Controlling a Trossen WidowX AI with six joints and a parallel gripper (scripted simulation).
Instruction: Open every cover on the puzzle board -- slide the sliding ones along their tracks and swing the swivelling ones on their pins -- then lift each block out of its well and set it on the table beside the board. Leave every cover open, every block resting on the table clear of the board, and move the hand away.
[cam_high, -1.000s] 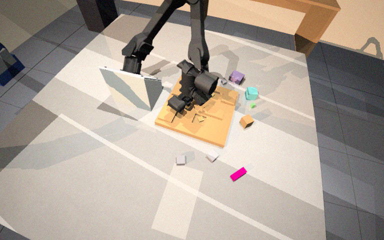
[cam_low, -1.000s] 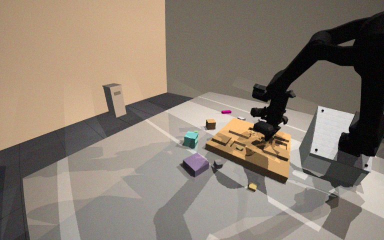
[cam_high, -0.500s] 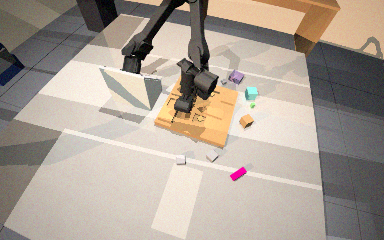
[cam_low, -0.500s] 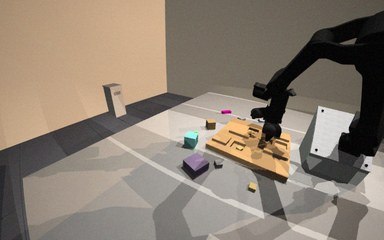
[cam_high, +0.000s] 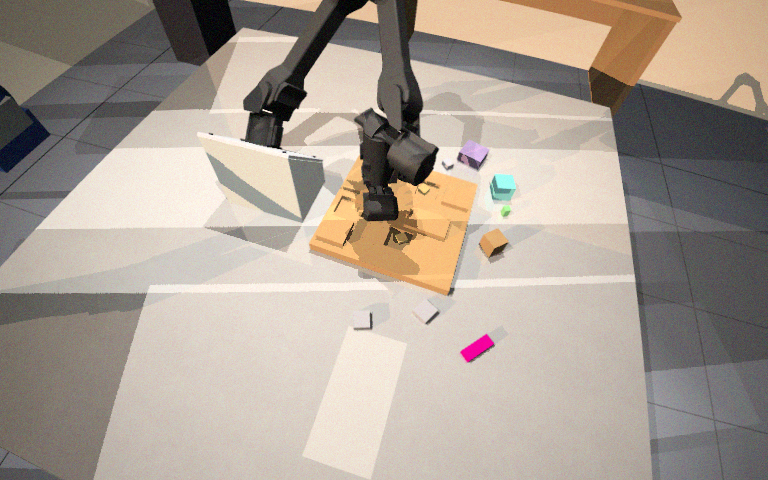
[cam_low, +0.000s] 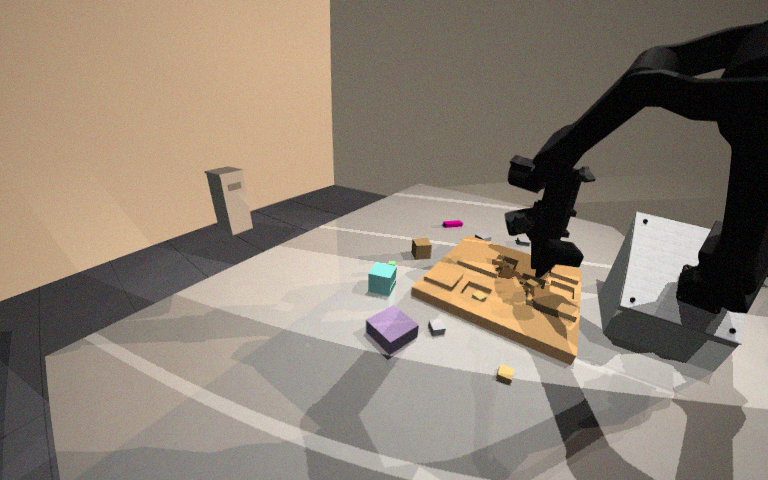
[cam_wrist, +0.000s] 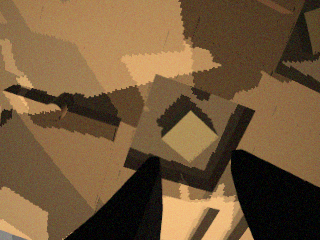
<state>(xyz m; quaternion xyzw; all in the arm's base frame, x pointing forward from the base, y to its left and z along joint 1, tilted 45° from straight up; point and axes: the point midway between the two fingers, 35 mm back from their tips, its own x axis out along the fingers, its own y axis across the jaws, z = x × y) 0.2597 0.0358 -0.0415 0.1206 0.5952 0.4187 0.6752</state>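
Now: the puzzle board 5 cm ahead of my gripper tip, 2 cm below it and 1 cm to the left of it. Round my gripper tip: grey tile (23 cm to the right, 6 cm ahead, 4 cm below); brown cube (26 cm ahead, 2 cm to the left, 2 cm below); small grey cube (22 cm to the left, 11 cm ahead, 4 cm below).
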